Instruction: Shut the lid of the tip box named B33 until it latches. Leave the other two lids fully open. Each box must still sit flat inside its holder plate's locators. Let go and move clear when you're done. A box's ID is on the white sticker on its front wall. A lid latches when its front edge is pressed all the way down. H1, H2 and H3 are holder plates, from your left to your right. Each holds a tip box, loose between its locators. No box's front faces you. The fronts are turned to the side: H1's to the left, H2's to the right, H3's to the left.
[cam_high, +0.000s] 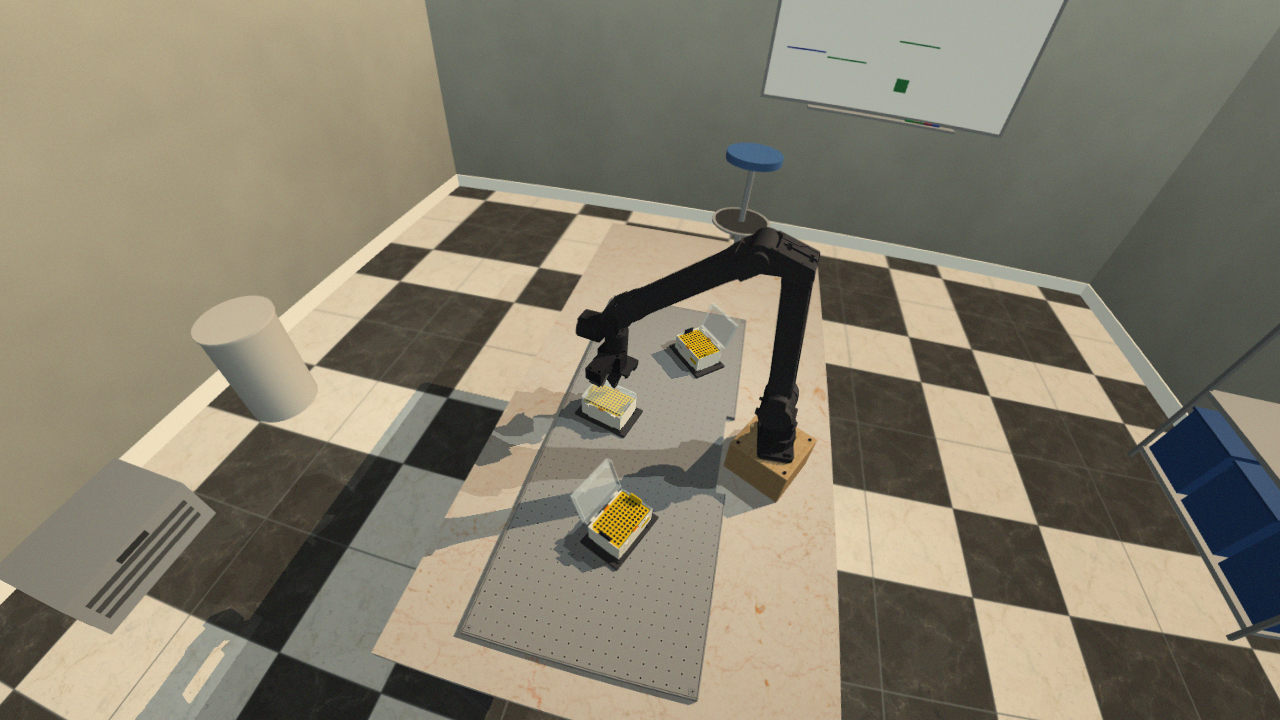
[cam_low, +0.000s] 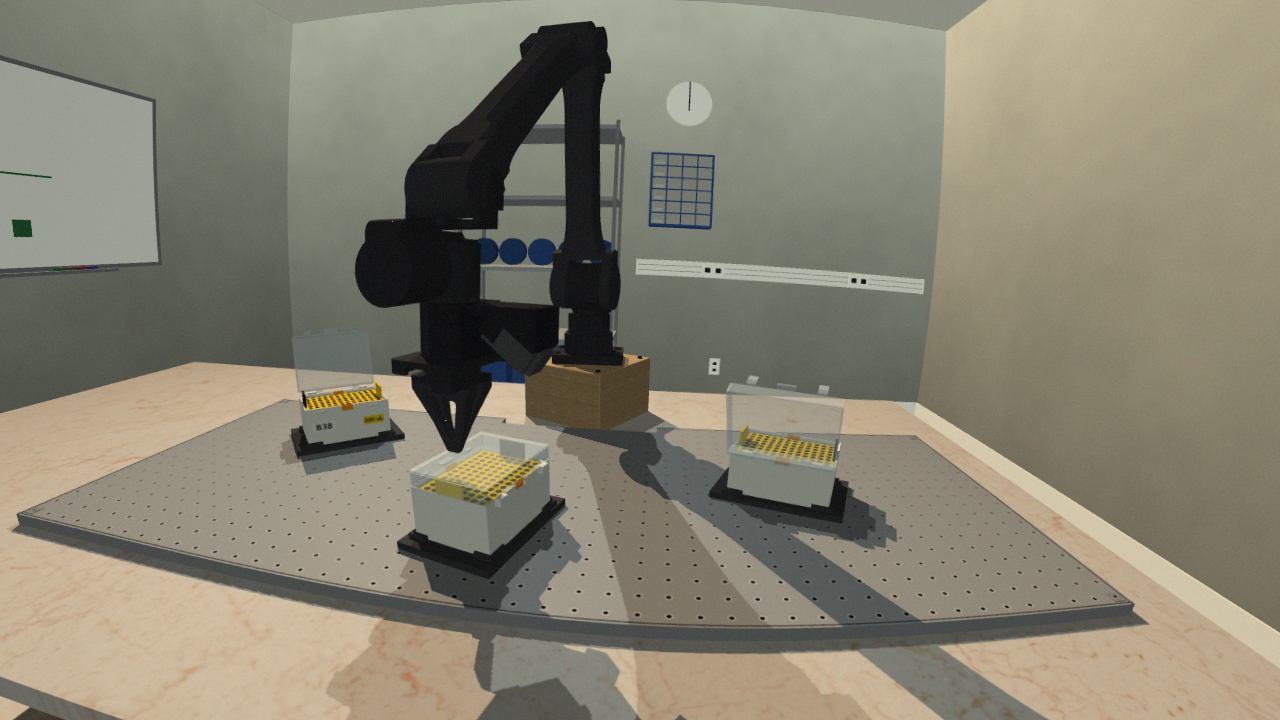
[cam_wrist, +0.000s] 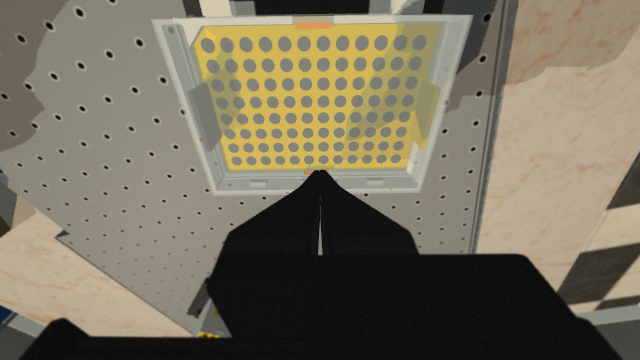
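The tip box lid lies 10 mm ahead of my hand, 30 mm to the left of it and 20 mm below it. The rest, counted from my hand: tip box 210 mm behind, 260 mm to the right, 20 mm below.
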